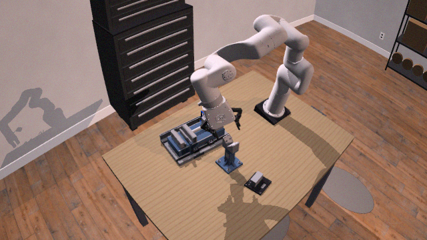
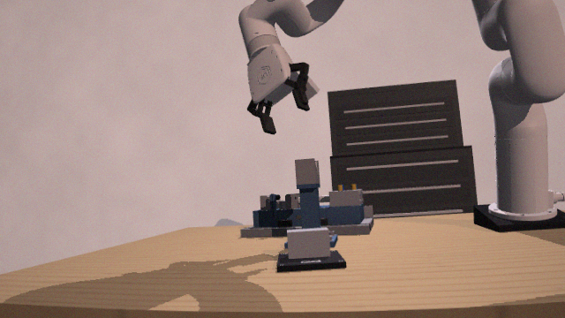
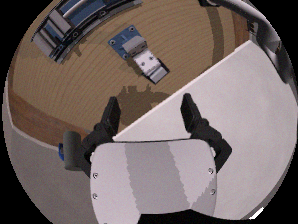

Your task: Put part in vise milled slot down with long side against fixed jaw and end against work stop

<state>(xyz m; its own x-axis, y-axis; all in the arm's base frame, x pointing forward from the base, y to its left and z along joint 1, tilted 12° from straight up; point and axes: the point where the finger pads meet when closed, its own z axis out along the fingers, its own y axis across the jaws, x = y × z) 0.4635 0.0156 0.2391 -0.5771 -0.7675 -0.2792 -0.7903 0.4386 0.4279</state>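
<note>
The part lies 3 cm behind my hand, 15 cm to the left of it and 22 cm below it. Round my hand: air cylinder (12 cm behind, 19 cm to the right, 17 cm below); then white cylinder rod (4 cm behind, 21 cm to the right, 17 cm below).
</note>
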